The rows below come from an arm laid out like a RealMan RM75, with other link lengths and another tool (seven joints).
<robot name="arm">
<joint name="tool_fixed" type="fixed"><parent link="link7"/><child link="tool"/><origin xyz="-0.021 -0.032 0.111" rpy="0.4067 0 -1.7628"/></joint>
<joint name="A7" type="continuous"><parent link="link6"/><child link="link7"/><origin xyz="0 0 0.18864" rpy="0 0 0"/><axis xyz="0 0 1"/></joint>
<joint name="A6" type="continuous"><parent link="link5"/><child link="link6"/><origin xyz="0 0 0" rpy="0 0 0"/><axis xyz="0 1 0"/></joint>
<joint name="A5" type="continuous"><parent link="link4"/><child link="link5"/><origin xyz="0 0 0.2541" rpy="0 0 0"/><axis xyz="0 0 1"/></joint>
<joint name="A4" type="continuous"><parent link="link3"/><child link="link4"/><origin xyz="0 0 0" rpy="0 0 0"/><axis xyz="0 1 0"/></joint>
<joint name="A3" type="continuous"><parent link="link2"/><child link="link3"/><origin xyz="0 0 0.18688" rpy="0 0 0"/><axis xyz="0 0 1"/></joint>
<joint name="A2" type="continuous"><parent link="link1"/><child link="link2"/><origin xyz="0 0 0" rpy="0 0 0"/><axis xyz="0 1 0"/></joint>
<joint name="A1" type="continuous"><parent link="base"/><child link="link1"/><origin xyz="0 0 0.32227" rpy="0 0 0"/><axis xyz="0 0 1"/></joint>
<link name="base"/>
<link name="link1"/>
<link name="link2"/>
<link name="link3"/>
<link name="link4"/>
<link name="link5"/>
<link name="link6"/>
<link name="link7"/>
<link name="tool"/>
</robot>
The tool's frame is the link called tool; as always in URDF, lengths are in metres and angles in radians. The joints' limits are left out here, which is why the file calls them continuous.
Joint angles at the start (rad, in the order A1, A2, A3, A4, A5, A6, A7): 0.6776 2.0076 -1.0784 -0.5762 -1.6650 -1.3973 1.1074
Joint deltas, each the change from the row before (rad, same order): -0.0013 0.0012 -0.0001 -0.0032 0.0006 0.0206 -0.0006; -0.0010 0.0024 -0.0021 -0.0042 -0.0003 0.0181 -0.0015; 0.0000 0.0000 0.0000 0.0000 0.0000 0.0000 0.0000; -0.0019 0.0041 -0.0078 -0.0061 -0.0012 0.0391 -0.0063; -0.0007 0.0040 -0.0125 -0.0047 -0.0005 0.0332 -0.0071; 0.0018 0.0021 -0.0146 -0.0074 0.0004 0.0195 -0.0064; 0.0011 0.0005 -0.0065 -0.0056 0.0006 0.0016 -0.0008; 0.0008 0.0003 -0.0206 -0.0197 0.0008 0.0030 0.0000; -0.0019 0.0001 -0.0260 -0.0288 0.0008 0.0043 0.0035; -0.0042 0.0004 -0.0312 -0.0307 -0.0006 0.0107 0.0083; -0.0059 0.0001 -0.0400 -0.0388 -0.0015 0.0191 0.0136; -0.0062 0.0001 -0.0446 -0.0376 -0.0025 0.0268 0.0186; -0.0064 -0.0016 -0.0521 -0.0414 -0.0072 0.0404 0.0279; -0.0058 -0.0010 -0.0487 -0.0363 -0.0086 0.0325 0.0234; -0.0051 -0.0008 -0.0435 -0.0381 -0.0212 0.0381 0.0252
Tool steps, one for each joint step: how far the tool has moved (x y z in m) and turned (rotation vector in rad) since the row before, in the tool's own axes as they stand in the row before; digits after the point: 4 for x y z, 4 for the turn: 0.0051 0.0027 -0.0016 -0.0113 0.0151 -0.0086; 0.0036 0.0023 -0.0005 -0.0100 0.0099 -0.0087; 0.0000 0.0000 0.0000 0.0000 0.0000 0.0000; 0.0065 0.0060 -0.0012 -0.0240 0.0172 -0.0191; 0.0036 0.0054 0.0005 -0.0208 0.0080 -0.0171; 0.0014 0.0017 0.0025 -0.0120 -0.0048 -0.0176; -0.0003 -0.0011 0.0019 -0.0003 -0.0066 -0.0065; -0.0010 -0.0034 0.0049 -0.0020 -0.0205 -0.0186; -0.0007 -0.0044 0.0054 -0.0031 -0.0230 -0.0223; -0.0011 -0.0027 0.0054 -0.0085 -0.0215 -0.0195; -0.0005 -0.0025 0.0064 -0.0136 -0.0224 -0.0234; -0.0007 -0.0010 0.0068 -0.0178 -0.0193 -0.0199; 0.0006 0.0009 0.0069 -0.0279 -0.0153 -0.0210; -0.0018 -0.0002 0.0075 -0.0215 -0.0193 -0.0193; 0.0001 0.0012 0.0061 -0.0298 -0.0161 -0.0258
